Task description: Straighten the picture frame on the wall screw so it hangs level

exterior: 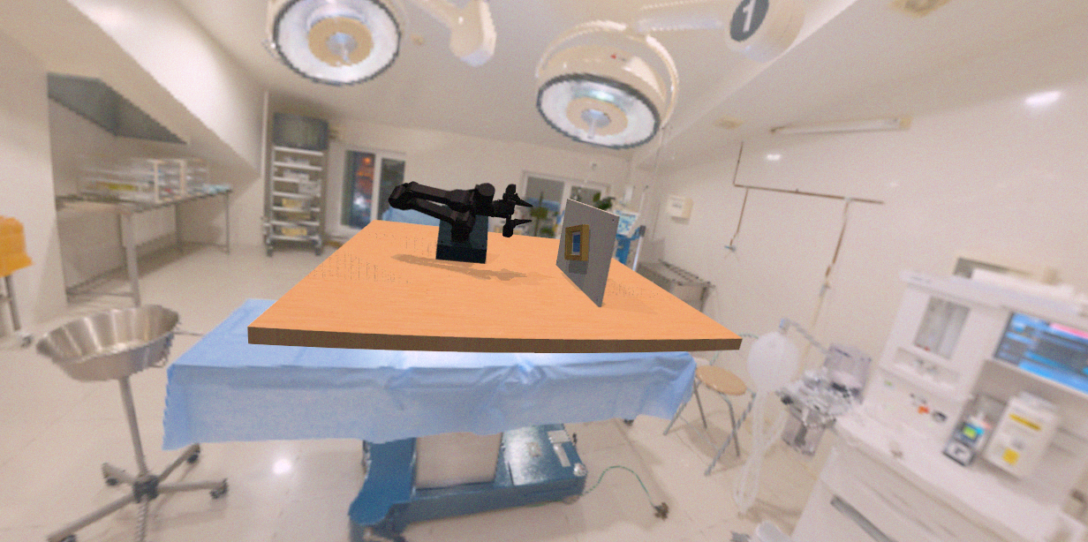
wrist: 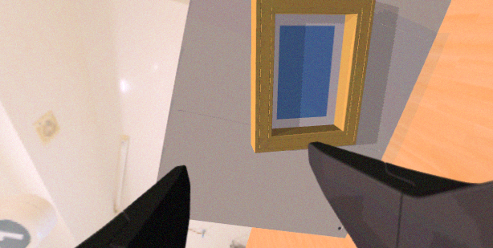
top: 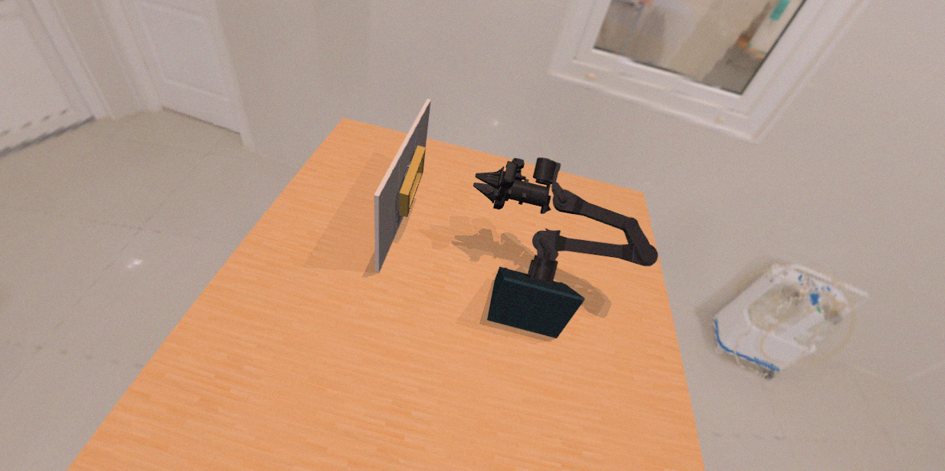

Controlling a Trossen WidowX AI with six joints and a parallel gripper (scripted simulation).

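Now: gripper tip 19 cm short of the picture frame, 9 cm above it and 1 cm to the left of it. From my gripper tip the other things lie so: grey wall panel: 20 cm ahead, 9 cm below, 1 cm to the right.
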